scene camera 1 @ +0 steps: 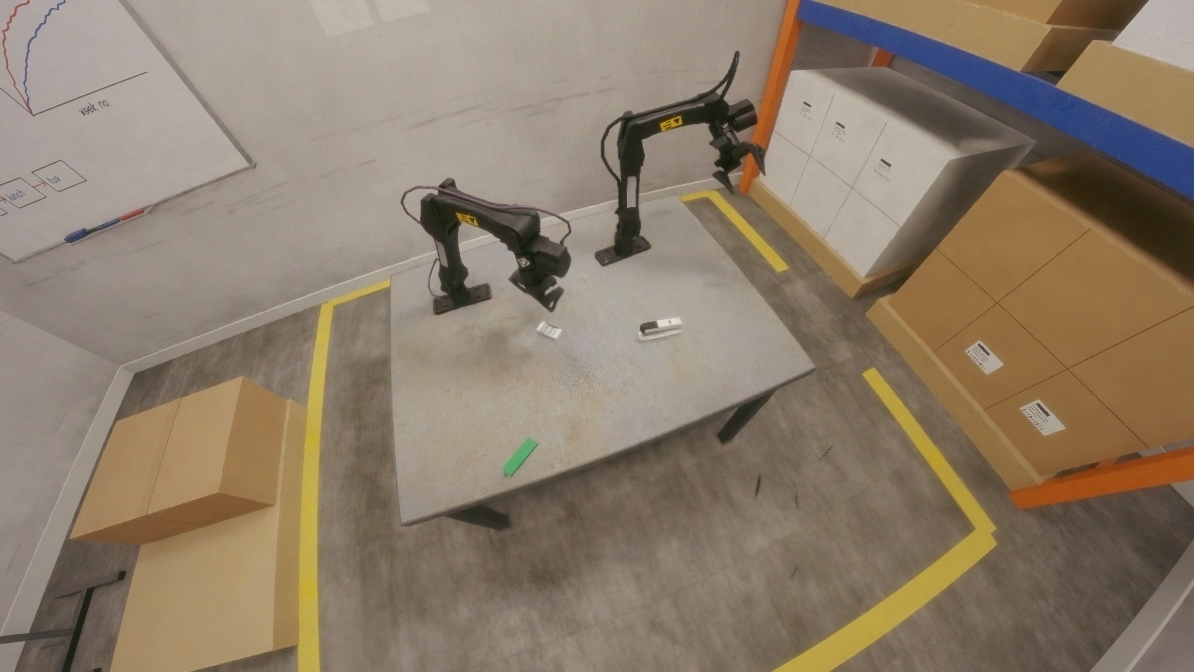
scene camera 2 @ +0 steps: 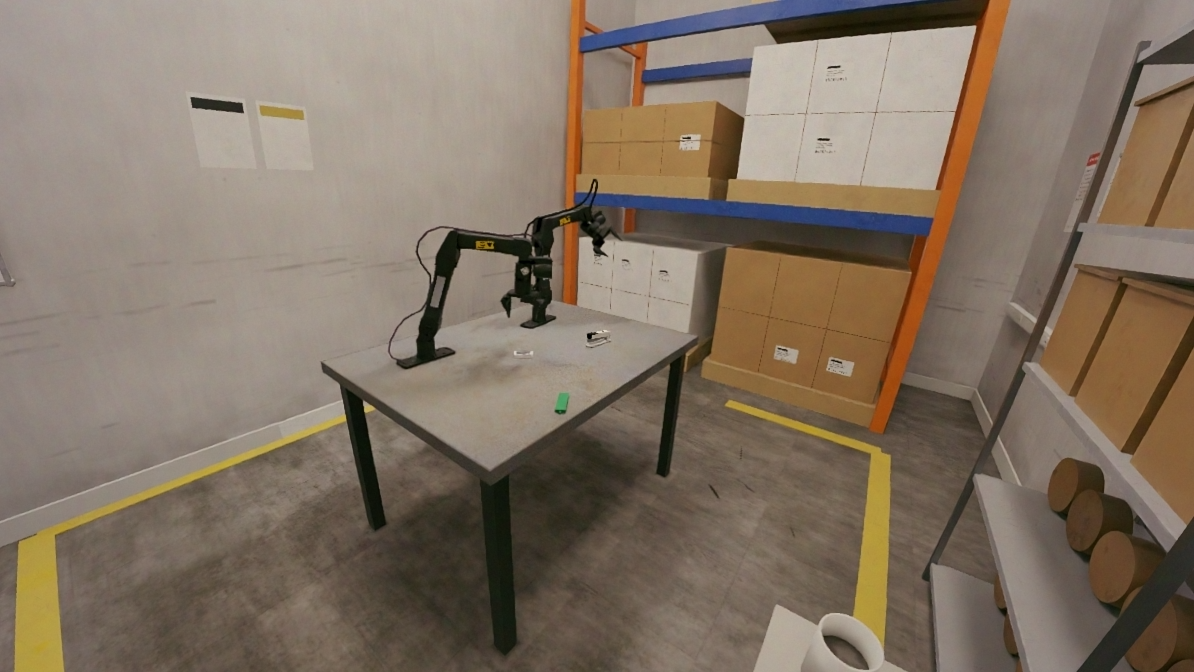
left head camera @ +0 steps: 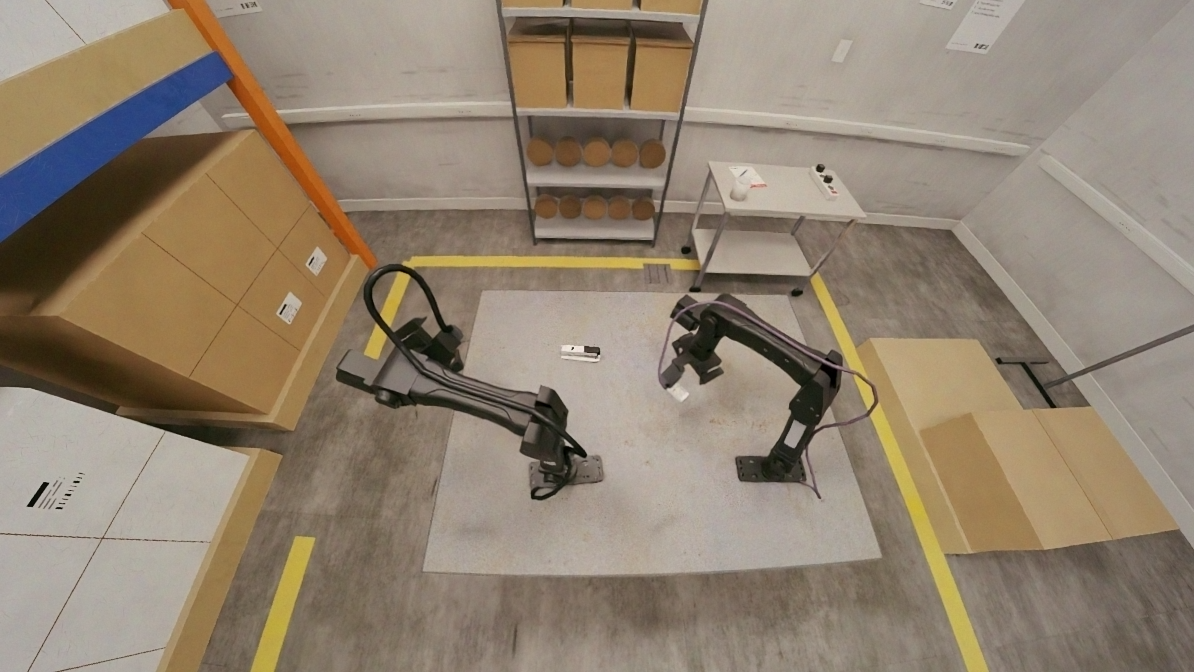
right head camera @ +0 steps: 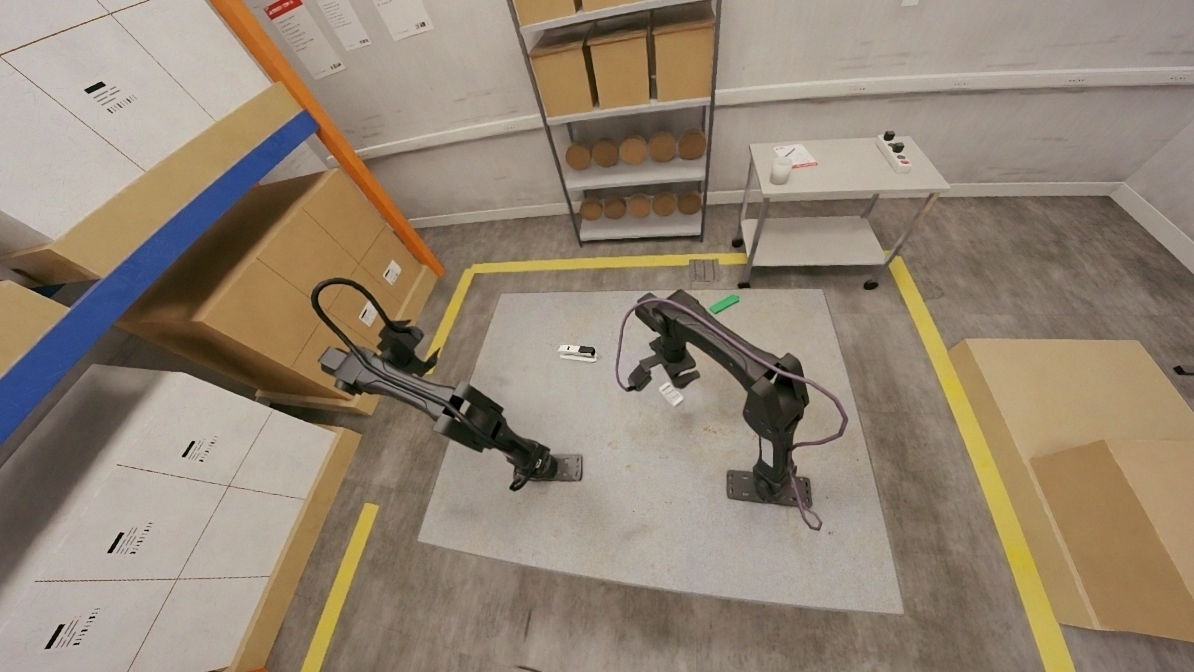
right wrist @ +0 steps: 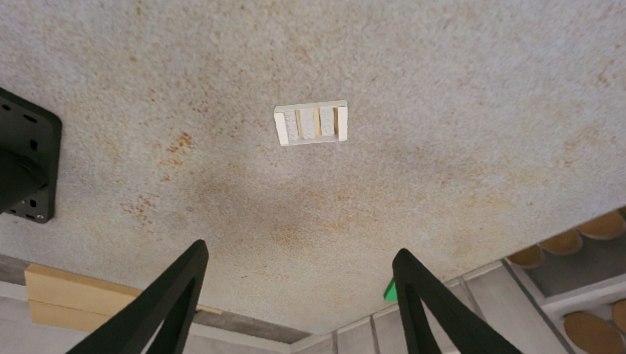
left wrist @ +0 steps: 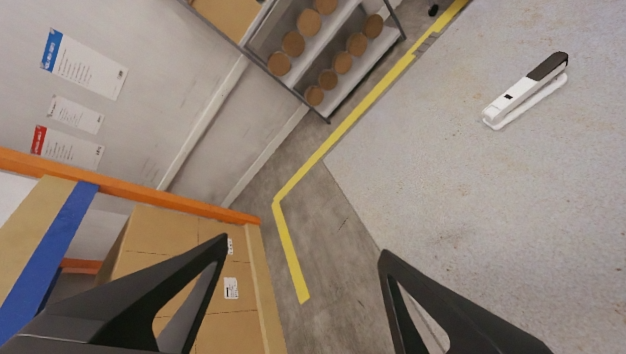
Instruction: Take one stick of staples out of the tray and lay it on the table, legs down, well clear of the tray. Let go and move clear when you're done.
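Places are measured from the left arm's base along level axes (x ahead, y left, z up), in millimetres.
Where they show: left gripper, fingertip midpoint: (scene camera 1: 749,185) (scene camera 2: 615,248) (right head camera: 425,334) (left wrist: 305,249); right gripper, fingertip midpoint: (scene camera 1: 540,301) (scene camera 2: 522,319) (left head camera: 690,370) (right head camera: 673,373) (right wrist: 305,250); left arm's base, link origin: (scene camera 1: 623,251) (scene camera 2: 538,322) (left head camera: 565,472) (right head camera: 547,467); right arm's base, link origin: (scene camera 1: 462,299) (scene camera 2: 427,358) (left head camera: 770,469) (right head camera: 767,488) (right wrist: 19,163).
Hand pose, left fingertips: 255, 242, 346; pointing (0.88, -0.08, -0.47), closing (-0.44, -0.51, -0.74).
Each offset is from my left fingertips to the centre of the thing, as dx, dy, dz. Level surfaces: height alone.
A small white tray (left head camera: 678,394) (right head camera: 670,394) (scene camera 1: 548,330) (scene camera 2: 523,353) (right wrist: 281,129) lies on the table @[dz -346] (left head camera: 651,525) (scene camera 1: 467,400). In the right wrist view, pale grey staple sticks @[-57, -609, -343] (right wrist: 307,123) lie side by side in it, with tan gaps between them. My right gripper (right wrist: 305,250) (left head camera: 691,377) (right head camera: 664,379) is open and empty, pointing down above the table near the tray; the tray shows beyond its fingertips in the right wrist view. My left gripper (left wrist: 305,249) is open and empty, raised high by the table's side edge, far from the tray.
A white and black stapler @[+105, -318, -318] (left head camera: 579,353) (right head camera: 577,353) (scene camera 1: 660,328) (scene camera 2: 598,338) (left wrist: 525,90) lies on the table, between the two arms in the head views. A green block @[+264, -823, -341] (right head camera: 724,303) (scene camera 1: 520,457) (scene camera 2: 562,403) (right wrist: 390,292) lies near the table's far edge in the right head view.
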